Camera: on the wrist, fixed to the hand. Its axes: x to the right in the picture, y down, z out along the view.
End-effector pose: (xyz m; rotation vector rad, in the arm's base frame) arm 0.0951 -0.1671 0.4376 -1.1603 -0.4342 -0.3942
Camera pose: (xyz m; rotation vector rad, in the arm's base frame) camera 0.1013 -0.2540 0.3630 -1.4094 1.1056 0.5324
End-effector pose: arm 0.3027 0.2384 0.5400 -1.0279 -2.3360 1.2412
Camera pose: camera 0.3952 0.2943 0.5782 2.8296 1.0568 -0.3916
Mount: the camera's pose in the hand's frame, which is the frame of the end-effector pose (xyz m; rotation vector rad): -0.0271 0.0315 -0.1069 -0.4585 0.5964 1.5170
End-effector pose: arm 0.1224 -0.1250 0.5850 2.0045 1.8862 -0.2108
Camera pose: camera 0.1353 -0.1114 0.6982 2.6067 0.0899 1.1581
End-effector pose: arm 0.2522 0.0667 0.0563 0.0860 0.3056 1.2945
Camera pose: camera 0.1874 0.0380 -0.0339 -0.5841 0.4545 2.8704
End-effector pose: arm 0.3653 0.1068 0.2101 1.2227 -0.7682 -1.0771
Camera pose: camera 0.4610 0.1692 0.2205 0.2584 -0.6562 0.3673
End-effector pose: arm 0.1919 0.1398 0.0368 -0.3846 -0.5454 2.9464
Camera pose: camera 0.2444 0.1420 -0.0651 1.1031 0.5017 -1.4314
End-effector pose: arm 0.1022 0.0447 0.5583 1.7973 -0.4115 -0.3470
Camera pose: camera 0.1219 0.1414 0.6167 0.6974 -1.0028 1.0399
